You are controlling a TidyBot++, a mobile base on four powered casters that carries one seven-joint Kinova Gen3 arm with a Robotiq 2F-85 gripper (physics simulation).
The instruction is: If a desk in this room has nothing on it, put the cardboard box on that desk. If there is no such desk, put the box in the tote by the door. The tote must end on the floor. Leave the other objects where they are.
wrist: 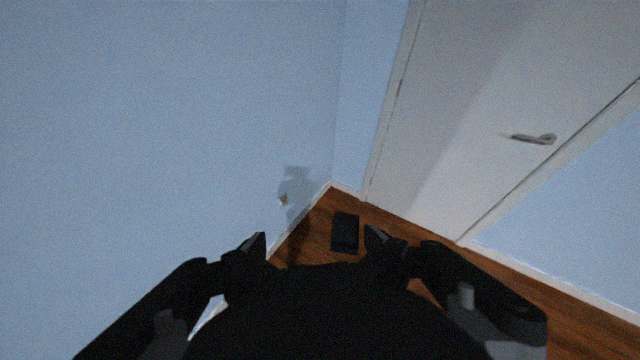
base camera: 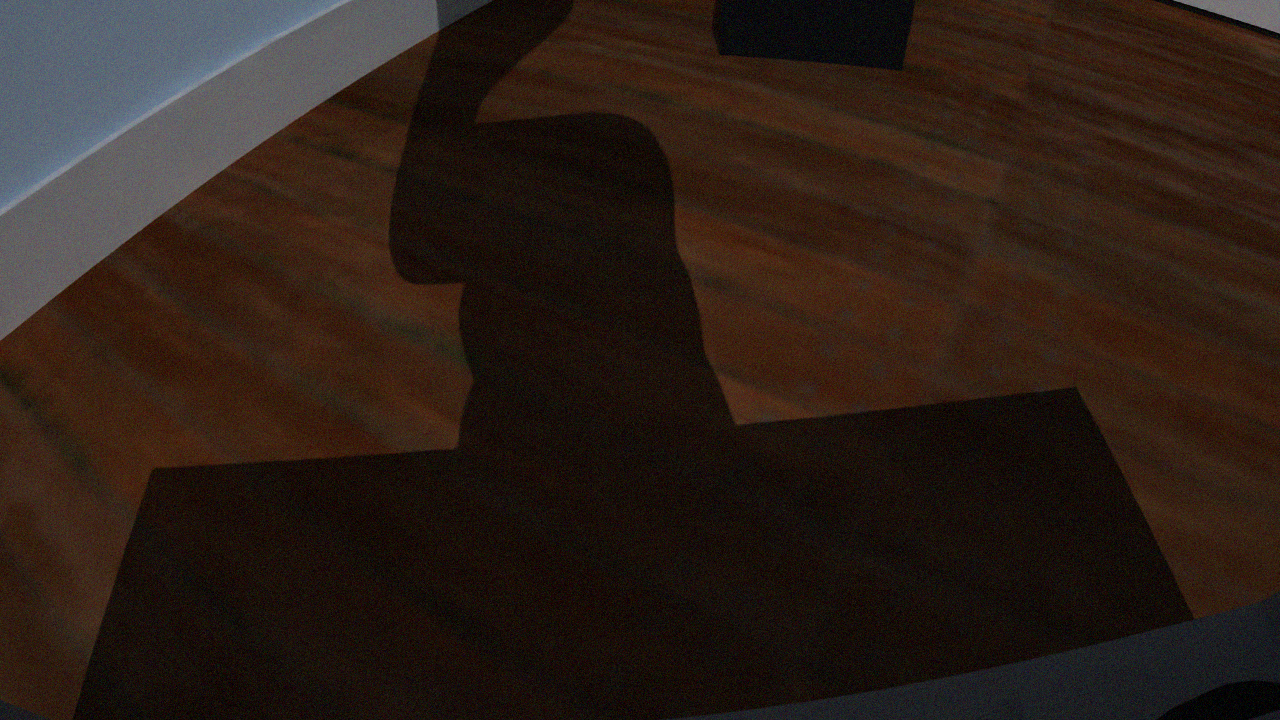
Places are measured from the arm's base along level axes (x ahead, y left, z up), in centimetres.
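Pixels of known places: gripper, fingertip midpoint: (wrist: 315, 238).
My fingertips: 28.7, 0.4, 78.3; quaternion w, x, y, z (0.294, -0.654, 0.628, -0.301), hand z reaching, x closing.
Ahead of a thing's pixels: the offset from my fingertips to its top centre, as dx, dy, dz. "spot": to the spot under its first point. Level surfaces: height alone.
A dark, nearly black tote @(+65.9, -26.4, -107.9) (base camera: 812, 34) (wrist: 345, 232) stands on the wooden floor near the corner by the door. In the base camera view its lower part shows at the top edge. In the wrist view it appears small, between and beyond the fingertips. My gripper (wrist: 315, 238) is open, with nothing between its fingers, high above the floor and well short of the tote. The cardboard box and the desks do not show in either view.
A white door (wrist: 460, 110) with a lever handle @(spot: +59.3, -101.8, -25.4) (wrist: 534, 139) is at the right in the wrist view. A blue wall (base camera: 134, 62) (wrist: 150, 125) with a white baseboard (base camera: 179, 147) runs along the left. The robot's shadow (base camera: 572, 358) lies across the wooden floor @(dz -117.9) (base camera: 895, 268).
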